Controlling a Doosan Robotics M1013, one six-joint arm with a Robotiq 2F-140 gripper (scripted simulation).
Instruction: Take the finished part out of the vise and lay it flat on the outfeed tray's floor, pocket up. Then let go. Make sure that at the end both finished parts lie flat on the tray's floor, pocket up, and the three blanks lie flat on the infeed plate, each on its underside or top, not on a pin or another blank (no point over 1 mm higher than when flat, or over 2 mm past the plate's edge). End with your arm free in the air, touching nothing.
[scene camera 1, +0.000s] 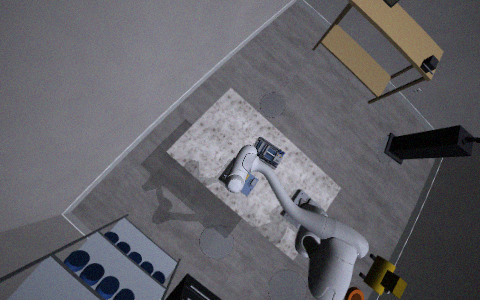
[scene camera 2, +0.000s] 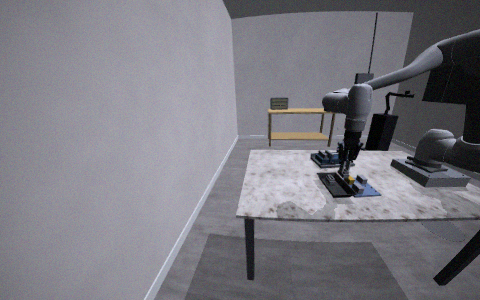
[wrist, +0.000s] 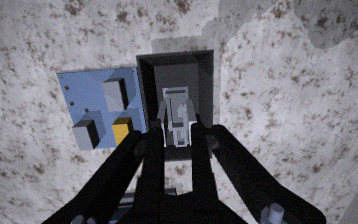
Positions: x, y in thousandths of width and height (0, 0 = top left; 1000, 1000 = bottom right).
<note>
In view: my gripper (wrist: 493, 489) and a finished part (wrist: 490, 426).
</note>
